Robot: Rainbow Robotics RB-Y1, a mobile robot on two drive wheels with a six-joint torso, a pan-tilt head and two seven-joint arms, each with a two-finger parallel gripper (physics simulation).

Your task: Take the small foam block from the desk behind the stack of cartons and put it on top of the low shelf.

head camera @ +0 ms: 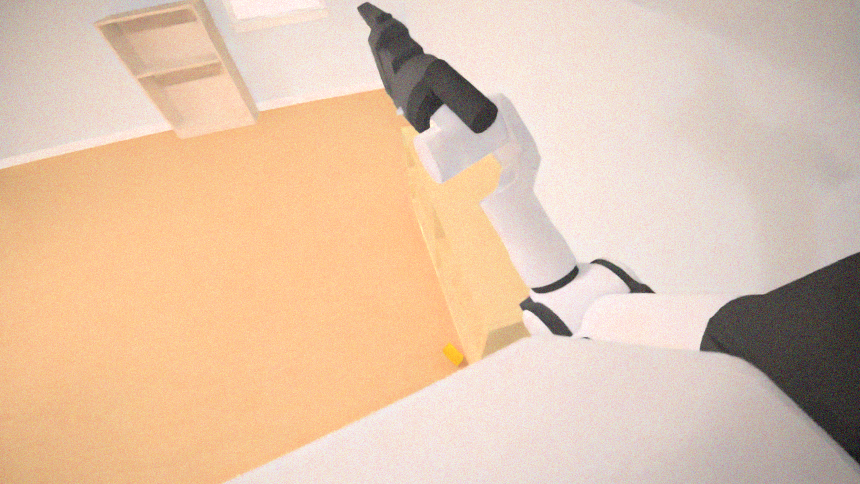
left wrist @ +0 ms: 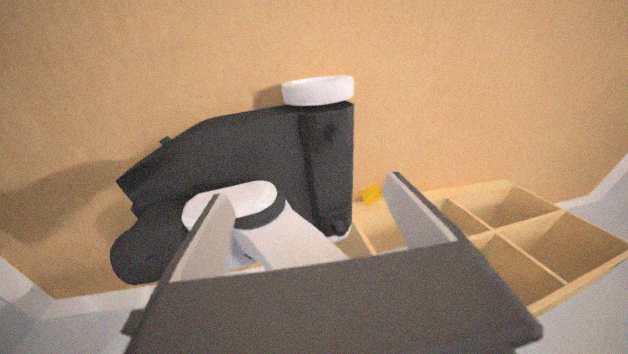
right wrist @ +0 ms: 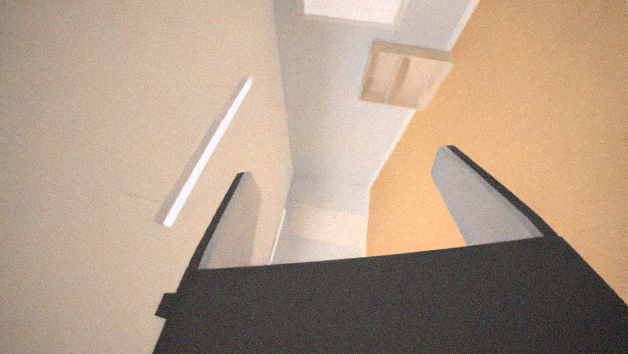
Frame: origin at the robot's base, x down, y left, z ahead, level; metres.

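Seen in the pictures: left gripper, fingertip midpoint: [left wrist: 309, 193]; right gripper, fingertip midpoint: [head camera: 374, 42] [right wrist: 342, 172].
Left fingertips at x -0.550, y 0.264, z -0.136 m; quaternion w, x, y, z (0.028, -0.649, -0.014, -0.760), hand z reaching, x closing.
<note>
A point is followed by its place in that frame.
No desk, stack of cartons or foam block on a desk shows in these views. A tan two-compartment shelf unit [head camera: 228, 66] @(y 0.544, x -0.553, z 3.333 m) [right wrist: 410, 49] @(y 0.527, x -0.549, z 3.425 m) stands against the far wall. A pale wooden unit with open compartments [head camera: 481, 264] @(y -0.387, x -0.610, z 0.318 m) [left wrist: 480, 190] @(y -0.411, x -0.073, z 0.975 m) stands nearer, partly hidden by my right arm in the head camera. I cannot tell which is the low shelf. My right gripper [head camera: 364, 7] [right wrist: 342, 172] @(y -0.170, x -1.299, z 0.396 m) is open and empty, raised high and away from both units. My left gripper [left wrist: 309, 193] @(y 0.264, x -0.550, z -0.136 m) is open and empty, with my own arm and base beyond its fingers.
A small yellow block [head camera: 452, 354] @(y -0.237, x -0.061, z 0.238 m) [left wrist: 371, 194] @(y -0.225, x -0.051, z 0.232 m) lies on the orange floor [head camera: 240, 270] @(y 0.738, x 0.000, z 1.285 m) beside the wooden compartment unit. My dark base [left wrist: 250, 145] @(y 0.165, x -0.169, z -0.213 m) with a white wheel [left wrist: 320, 91] fills the middle of the left wrist view. A ceiling light [right wrist: 207, 152] @(y 0.620, x -2.078, z 1.085 m) shows in the right wrist view.
</note>
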